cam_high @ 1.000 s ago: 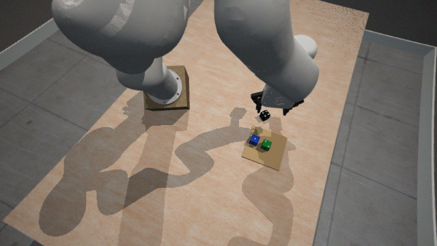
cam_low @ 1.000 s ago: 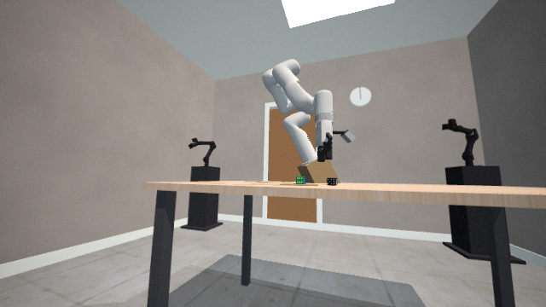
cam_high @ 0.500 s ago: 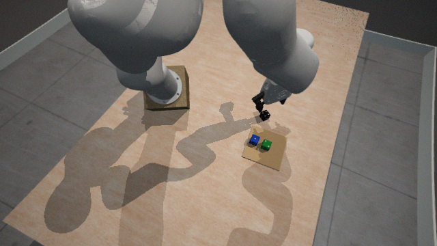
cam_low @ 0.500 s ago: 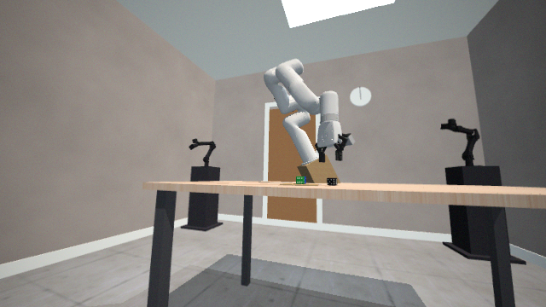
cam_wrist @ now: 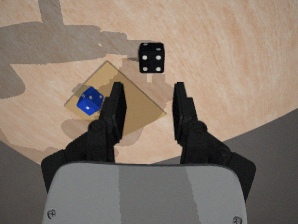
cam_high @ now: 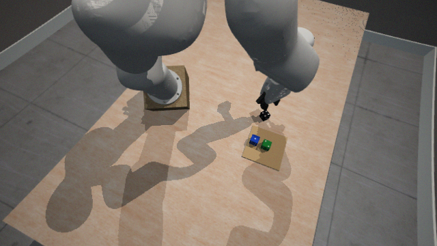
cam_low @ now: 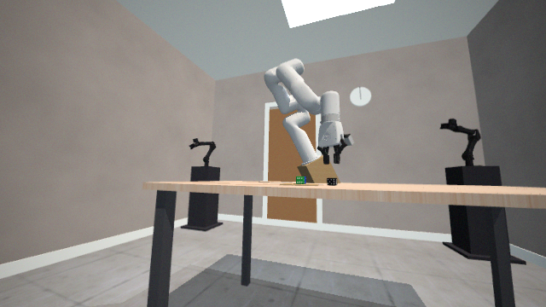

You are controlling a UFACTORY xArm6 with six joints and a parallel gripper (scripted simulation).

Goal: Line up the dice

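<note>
Now: the black die 90 mm below my hand. Round my hand: tan mat (120 mm to the right, 100 mm below, 50 mm ahead); then green die (120 mm to the right, 90 mm below, 50 mm ahead); then blue die (120 mm to the right, 90 mm below).
</note>
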